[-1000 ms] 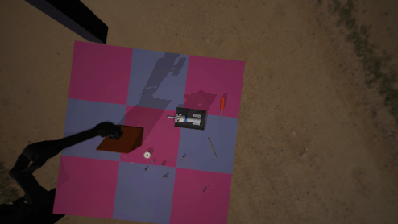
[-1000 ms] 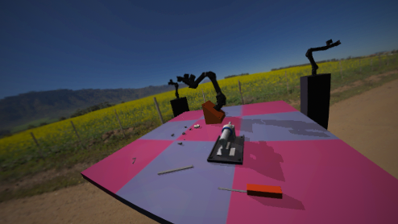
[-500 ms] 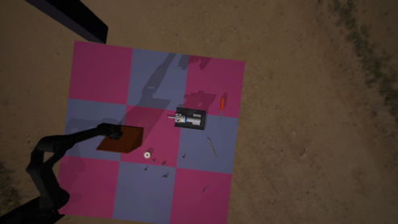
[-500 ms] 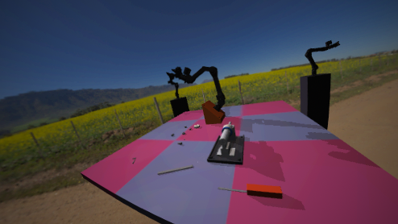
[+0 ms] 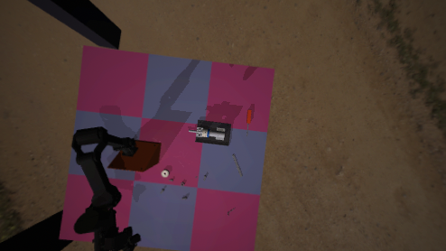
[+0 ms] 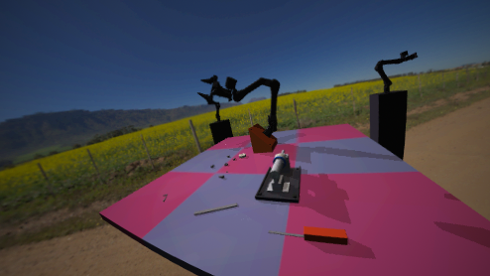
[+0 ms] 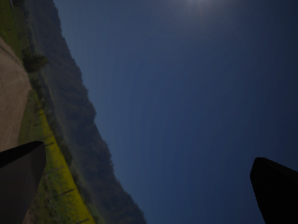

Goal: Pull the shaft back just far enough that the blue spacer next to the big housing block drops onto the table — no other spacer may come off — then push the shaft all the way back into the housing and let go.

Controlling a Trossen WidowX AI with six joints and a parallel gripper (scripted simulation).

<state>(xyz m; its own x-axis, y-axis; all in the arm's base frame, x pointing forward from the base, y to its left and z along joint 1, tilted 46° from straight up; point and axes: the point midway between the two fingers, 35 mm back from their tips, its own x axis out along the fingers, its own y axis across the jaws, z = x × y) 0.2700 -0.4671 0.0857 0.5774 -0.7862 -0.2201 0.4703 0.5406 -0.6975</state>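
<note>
The blue spacer is 470 mm to the left of my gripper tip, 440 mm below it and 180 mm ahead of it. Round my gripper tip: white ring: 510 mm below, 150 mm to the left, 80 mm behind; screwdriver: 580 mm to the left, 510 mm below, 430 mm ahead.
</note>
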